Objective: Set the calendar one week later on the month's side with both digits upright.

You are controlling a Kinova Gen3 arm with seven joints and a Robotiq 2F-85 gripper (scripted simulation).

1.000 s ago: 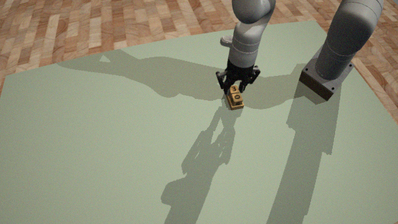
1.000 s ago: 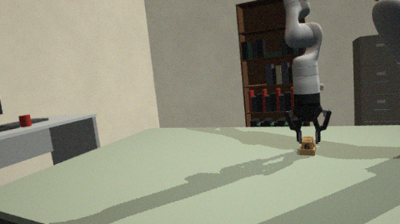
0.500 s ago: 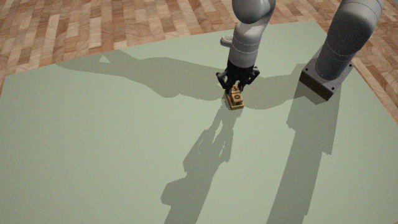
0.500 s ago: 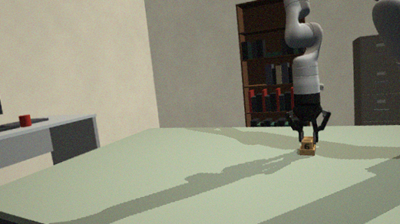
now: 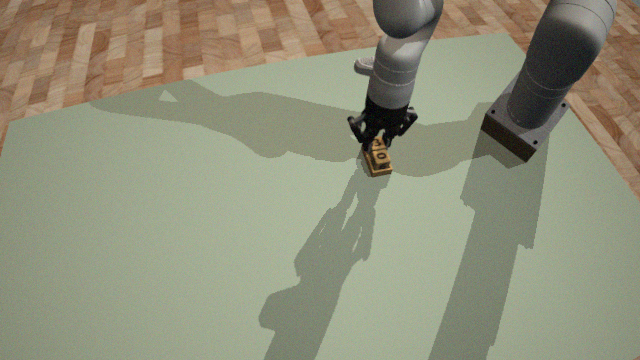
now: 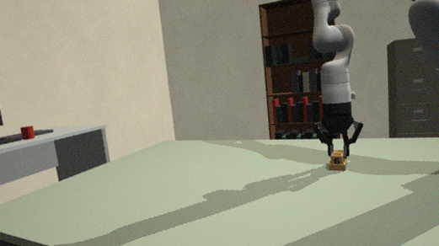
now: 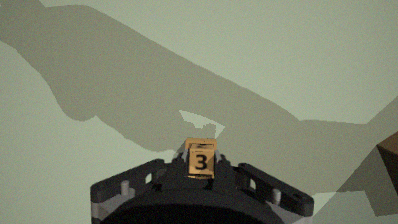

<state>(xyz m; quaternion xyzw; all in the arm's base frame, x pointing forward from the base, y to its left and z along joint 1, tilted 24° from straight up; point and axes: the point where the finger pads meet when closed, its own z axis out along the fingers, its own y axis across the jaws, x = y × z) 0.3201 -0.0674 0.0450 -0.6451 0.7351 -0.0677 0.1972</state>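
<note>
Right now my hand is 1 cm above the cube. From my hand the other things lie so: wooden tray: 3 cm below, 2 cm to the left.
</note>
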